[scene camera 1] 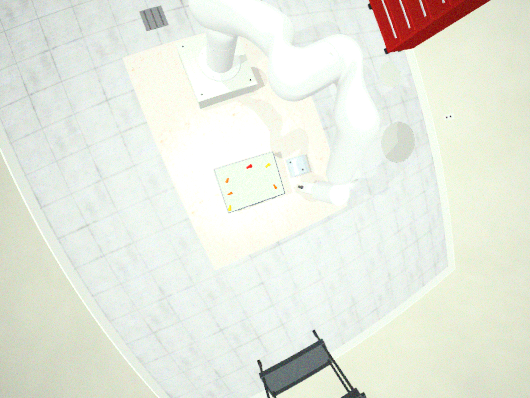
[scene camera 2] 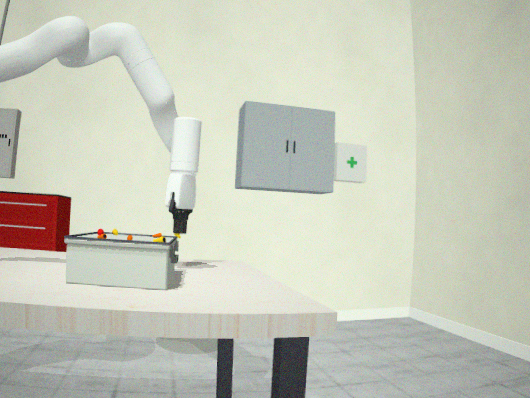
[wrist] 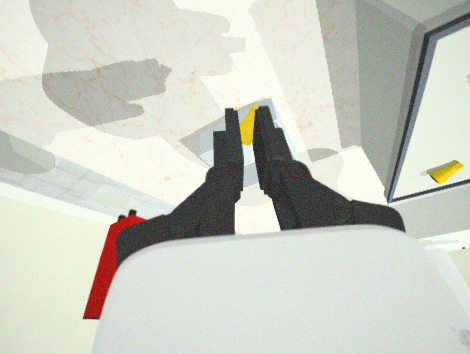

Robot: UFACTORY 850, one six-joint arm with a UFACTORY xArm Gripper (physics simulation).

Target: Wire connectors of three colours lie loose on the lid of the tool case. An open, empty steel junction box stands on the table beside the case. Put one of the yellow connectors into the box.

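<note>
My gripper (scene camera 1: 300, 187) (scene camera 2: 180, 232) (wrist: 245, 126) is shut on a yellow connector (wrist: 248, 128) and holds it above table height. A bit of this connector shows under the fingertips in scene camera 2. The steel junction box (scene camera 1: 298, 165) (wrist: 206, 145) stands on the table beside the case; in the wrist view it lies beyond the fingers, which hide part of it. The tool case (scene camera 1: 245, 187) (scene camera 2: 117, 265) (wrist: 376, 100) bears two more yellow connectors: one (scene camera 1: 268, 165) (wrist: 447, 172) near the box side, the other (scene camera 1: 230, 208) (scene camera 2: 159, 240) at a far corner.
On the case lid also lie a red connector (scene camera 1: 249, 166) (scene camera 2: 100, 231) and orange connectors, one (scene camera 1: 275, 186) near the edge facing the gripper. The case's raised dark rim (scene camera 2: 122, 243) is beside the gripper. The arm's base (scene camera 1: 220, 85) stands on the same table.
</note>
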